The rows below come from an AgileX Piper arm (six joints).
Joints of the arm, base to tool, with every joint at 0 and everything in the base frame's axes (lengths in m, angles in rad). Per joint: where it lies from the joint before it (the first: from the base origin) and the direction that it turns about. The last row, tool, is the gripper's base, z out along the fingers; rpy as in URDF.
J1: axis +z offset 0 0 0.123
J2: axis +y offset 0 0 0
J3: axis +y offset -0.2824 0 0.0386
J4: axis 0.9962 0 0.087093 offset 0.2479 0 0.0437
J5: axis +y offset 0 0 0
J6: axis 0.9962 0 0.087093 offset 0.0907 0 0.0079
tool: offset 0 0 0 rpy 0 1.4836 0
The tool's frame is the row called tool.
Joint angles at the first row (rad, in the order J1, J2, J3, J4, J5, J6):
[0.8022 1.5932 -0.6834 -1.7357 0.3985 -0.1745]
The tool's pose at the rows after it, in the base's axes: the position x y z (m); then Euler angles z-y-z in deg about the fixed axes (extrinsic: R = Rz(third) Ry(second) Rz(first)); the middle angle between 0 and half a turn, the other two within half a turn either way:
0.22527, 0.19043, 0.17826, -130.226, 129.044, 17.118
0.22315, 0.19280, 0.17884, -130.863, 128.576, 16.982
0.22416, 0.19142, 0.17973, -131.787, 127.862, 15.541
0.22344, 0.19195, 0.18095, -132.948, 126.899, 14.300
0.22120, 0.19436, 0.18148, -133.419, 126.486, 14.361
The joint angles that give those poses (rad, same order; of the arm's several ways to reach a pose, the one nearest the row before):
[0.8219 1.5932 -0.6834 -1.7357 0.4043 -0.1745]
[0.8372 1.5932 -0.6834 -1.7358 0.4203 -0.1745]
[0.8382 1.5932 -0.6834 -1.7357 0.4443 -0.1745]
[0.8499 1.5932 -0.6834 -1.7357 0.4757 -0.1746]
[0.8647 1.5932 -0.6834 -1.7357 0.4889 -0.1746]

